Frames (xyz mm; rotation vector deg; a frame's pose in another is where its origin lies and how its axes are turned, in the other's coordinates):
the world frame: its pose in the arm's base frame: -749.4 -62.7 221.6 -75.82 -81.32 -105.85
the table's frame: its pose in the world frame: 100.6 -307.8 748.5 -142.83 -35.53 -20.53
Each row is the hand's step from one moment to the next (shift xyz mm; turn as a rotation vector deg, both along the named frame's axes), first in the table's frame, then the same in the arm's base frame.
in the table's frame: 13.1 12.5 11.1 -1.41 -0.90 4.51
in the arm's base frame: -10.9 -5.9 17.3 1.09 -4.68 0.28
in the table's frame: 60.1 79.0 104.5 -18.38 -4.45 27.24
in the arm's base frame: -68.1 -77.5 100.7 4.99 -31.94 -7.39
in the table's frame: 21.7 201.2 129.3 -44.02 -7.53 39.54
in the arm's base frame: -190.7 -119.1 84.4 7.19 -52.76 -26.87
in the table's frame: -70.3 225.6 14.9 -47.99 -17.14 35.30
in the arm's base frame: -228.2 -48.0 -40.8 16.24 -49.96 -32.91
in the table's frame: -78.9 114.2 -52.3 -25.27 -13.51 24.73
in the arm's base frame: -122.2 15.2 -82.8 13.41 -31.85 -15.45
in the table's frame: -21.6 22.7 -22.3 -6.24 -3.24 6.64
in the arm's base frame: -25.4 11.9 -26.3 3.25 -8.36 -3.61
